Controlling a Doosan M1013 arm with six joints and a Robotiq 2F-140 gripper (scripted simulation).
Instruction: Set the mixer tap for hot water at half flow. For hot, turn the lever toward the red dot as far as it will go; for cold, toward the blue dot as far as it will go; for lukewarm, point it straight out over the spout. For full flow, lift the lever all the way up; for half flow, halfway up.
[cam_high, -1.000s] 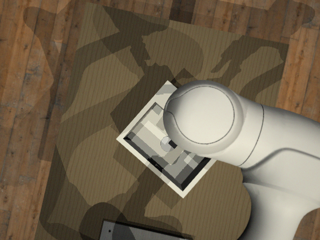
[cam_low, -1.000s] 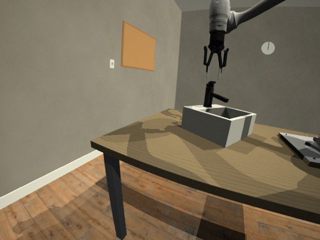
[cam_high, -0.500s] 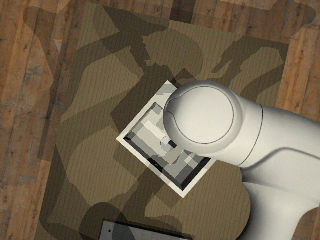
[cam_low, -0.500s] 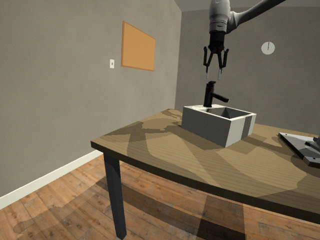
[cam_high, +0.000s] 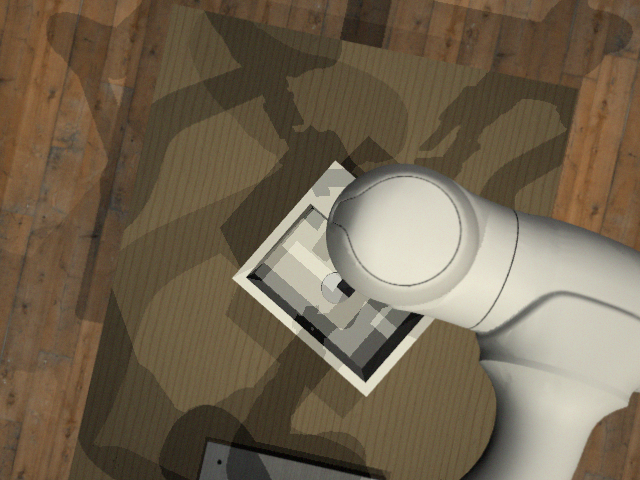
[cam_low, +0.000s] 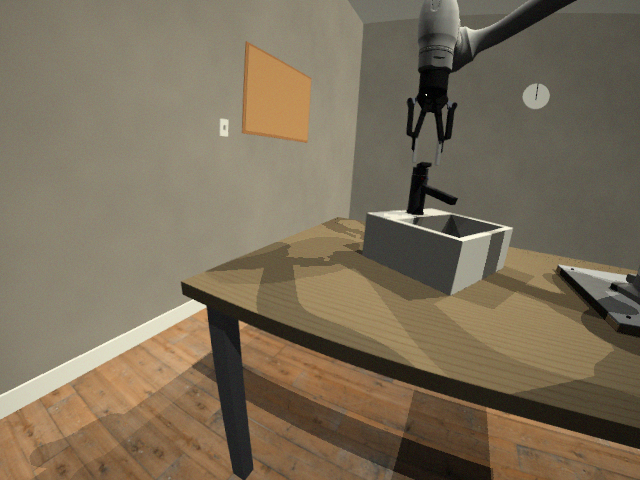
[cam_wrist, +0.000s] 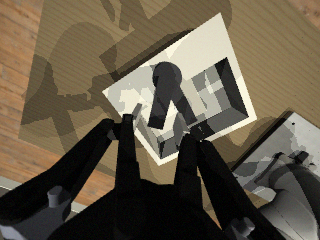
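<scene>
Right now the lever is 20 mm to the right of my hand and 30 mm below it. Also, from my hand: black mixer tap 10 mm behind, 40 mm to the right, 80 mm below; white sink 90 mm behind, 20 mm to the left, 270 mm below.
</scene>
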